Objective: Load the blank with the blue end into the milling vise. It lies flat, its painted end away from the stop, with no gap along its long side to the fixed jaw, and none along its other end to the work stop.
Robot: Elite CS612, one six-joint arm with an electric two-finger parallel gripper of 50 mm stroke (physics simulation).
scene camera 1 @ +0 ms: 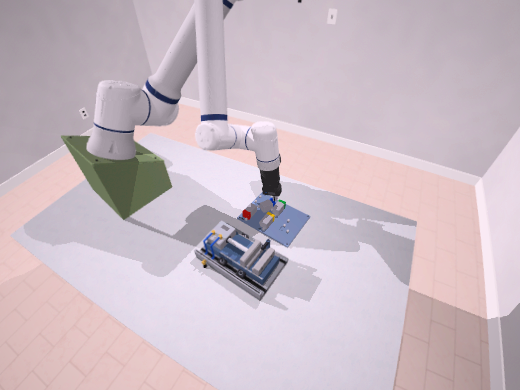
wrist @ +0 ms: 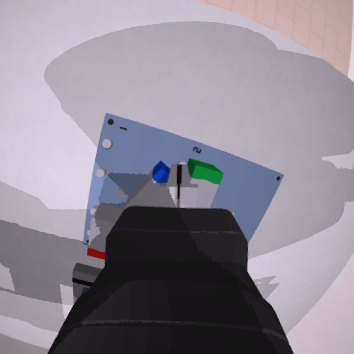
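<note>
The blank with the blue end (scene camera 1: 266, 206) (wrist: 161, 172) is on the blue plate (scene camera 1: 295, 225) (wrist: 240, 175). In the wrist view its grey body runs slantwise and looks rolled onto an edge; part of it is hidden under the gripper body. My gripper (scene camera 1: 274, 199) (wrist: 178, 174) is shut and empty, low over the plate, with its fingertips beside the blue end, between it and the green-ended blank. The milling vise (scene camera 1: 250, 252) stands in front of the plate in the scene view, with two light grey jaw blocks; no blank can be made out between them.
A green-ended blank (scene camera 1: 280, 207) (wrist: 205, 172) is right beside the fingers. A yellow-ended blank (scene camera 1: 267, 220) and a red-ended blank (scene camera 1: 247, 213) (wrist: 96, 253) also lie on the plate, with small light pegs. Blue hoses (scene camera 1: 209, 246) rise at the vise unit's left end.
</note>
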